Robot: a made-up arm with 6 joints.
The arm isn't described. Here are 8 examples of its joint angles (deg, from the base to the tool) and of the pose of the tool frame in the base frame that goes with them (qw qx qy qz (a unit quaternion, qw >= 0); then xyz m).
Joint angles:
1: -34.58 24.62 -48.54 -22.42 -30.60 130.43
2: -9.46 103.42 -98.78 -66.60 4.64 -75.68
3: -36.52 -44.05 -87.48 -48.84 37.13 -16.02
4: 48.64 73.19 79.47 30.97 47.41 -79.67
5: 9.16 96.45 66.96 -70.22 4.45 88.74
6: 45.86 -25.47 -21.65 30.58 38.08 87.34
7: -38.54 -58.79 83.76 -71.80 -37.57 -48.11
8: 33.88 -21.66 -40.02 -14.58 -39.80 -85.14
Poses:
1: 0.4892 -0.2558 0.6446 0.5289 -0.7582 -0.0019 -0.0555
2: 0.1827 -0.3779 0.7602 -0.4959 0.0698 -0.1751 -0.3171
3: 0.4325 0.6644 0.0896 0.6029 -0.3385 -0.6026 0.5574
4: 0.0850 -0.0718 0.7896 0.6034 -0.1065 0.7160 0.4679
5: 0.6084 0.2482 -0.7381 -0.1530 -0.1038 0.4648 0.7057
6: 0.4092 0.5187 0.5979 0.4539 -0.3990 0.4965 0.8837
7: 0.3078 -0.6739 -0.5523 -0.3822 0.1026 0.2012 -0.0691
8: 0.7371 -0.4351 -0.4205 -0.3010 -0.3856 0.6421 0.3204
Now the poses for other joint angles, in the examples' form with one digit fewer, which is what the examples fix.
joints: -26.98 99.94 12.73 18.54 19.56 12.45
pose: 0.689 0.182 -0.608 0.351 -0.573 0.477 -0.180
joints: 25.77 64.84 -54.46 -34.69 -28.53 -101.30
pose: 0.027 0.133 0.974 0.180 -0.262 0.403 -0.263
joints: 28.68 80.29 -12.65 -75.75 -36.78 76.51
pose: 0.787 0.015 -0.616 0.008 0.034 0.592 0.170
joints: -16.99 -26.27 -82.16 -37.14 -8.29 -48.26
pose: 0.824 0.349 -0.274 0.353 -0.748 -0.228 0.509
